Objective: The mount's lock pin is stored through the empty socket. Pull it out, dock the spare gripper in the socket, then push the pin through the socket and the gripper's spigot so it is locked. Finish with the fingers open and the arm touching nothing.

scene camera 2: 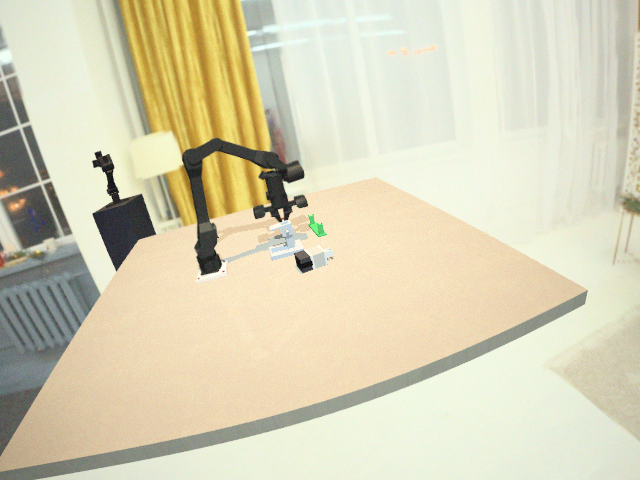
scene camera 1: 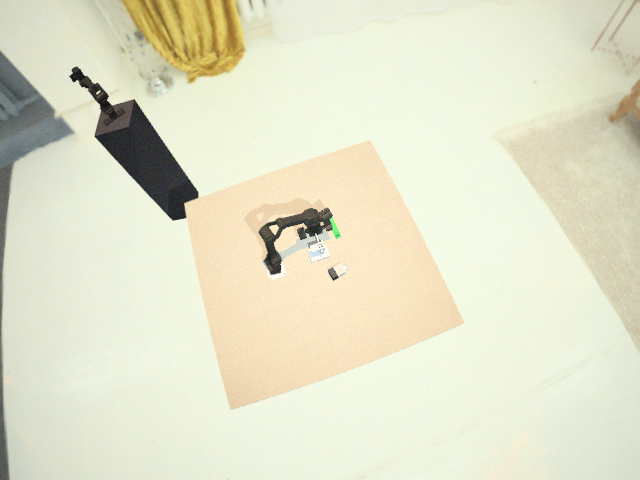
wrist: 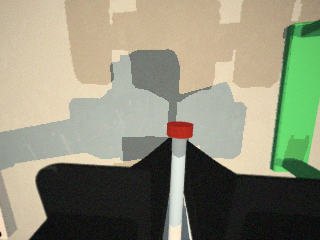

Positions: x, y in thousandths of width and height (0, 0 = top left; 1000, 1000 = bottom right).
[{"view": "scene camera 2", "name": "my gripper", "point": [446, 476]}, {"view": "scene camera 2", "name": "spare gripper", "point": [493, 536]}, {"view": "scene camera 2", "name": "grey mount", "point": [449, 520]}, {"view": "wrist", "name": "my gripper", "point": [552, 598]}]
